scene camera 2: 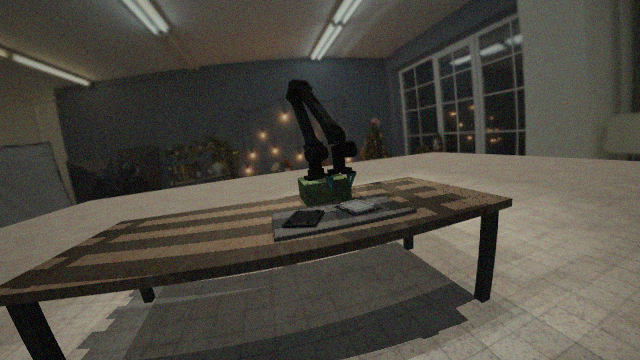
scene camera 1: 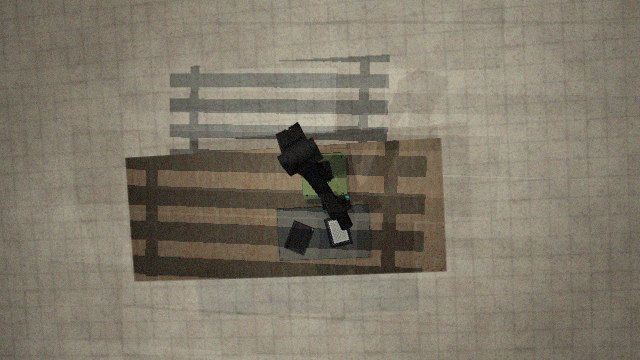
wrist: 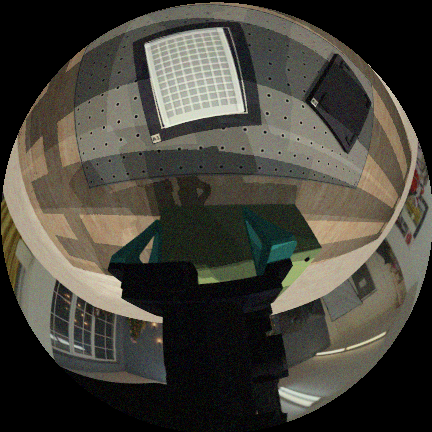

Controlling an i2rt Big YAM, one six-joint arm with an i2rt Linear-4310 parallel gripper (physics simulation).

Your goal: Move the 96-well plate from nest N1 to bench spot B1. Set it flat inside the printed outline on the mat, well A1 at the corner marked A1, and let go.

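Frame: origin at the arm's base, x right, y back, z down, level; centimetres.
Seen in the pictures: gripper, between the fingertips: (scene camera 2: 341,189) (wrist: 199,216); arm's base, origin of its link: (scene camera 2: 316,177).
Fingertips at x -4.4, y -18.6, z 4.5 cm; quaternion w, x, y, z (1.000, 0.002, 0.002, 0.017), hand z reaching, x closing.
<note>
Pixels of each thing's top centre, then the offset from my fingertips to it. "spot": a spot on its surface instead. Level surfaces: height alone.
- white 96-well plate, centre of its top: (wrist: 191,66) (scene camera 2: 356,203) (scene camera 1: 338,231) dx +2.2, dy -16.1, dz +3.4 cm
- black mat, height of its surface: dz +4.8 cm
- A1 label, a spot on its surface: (wrist: 156,138) spot: dx -3.3, dy -8.6, dz +4.8 cm
- black nest N1, centre of its top: (wrist: 352,100) (scene camera 2: 304,215) (scene camera 1: 298,238) dx +25.0, dy -15.2, dz +3.2 cm
- wooden table, height of its surface: dz +6.3 cm
The white 96-well plate (scene camera 1: 339,234) (scene camera 2: 358,205) (wrist: 195,75) lies flat on the black mat (wrist: 252,100) of spot B1. In the wrist view a thin outline line shows close along its right edge; the line on the left is hard to see. The A1 label (wrist: 156,138) is at the mat's lower left corner there. Which plate corner holds well A1 cannot be told. The black nest N1 (scene camera 1: 299,237) (scene camera 2: 303,218) (wrist: 340,100) is empty. My gripper (scene camera 1: 336,204) (scene camera 2: 341,183) (wrist: 199,216) is open and empty, apart from the plate, toward the arm's base and above table level.
A grey perforated board (scene camera 1: 360,250) (scene camera 2: 280,232) (wrist: 115,120) bears the mat and the nest. The arm's green base block (scene camera 1: 310,191) (scene camera 2: 320,192) (wrist: 220,235) stands behind it, beneath the gripper in the wrist view. Striped shadows cross the wooden table (scene camera 1: 435,215) (scene camera 2: 200,235).
</note>
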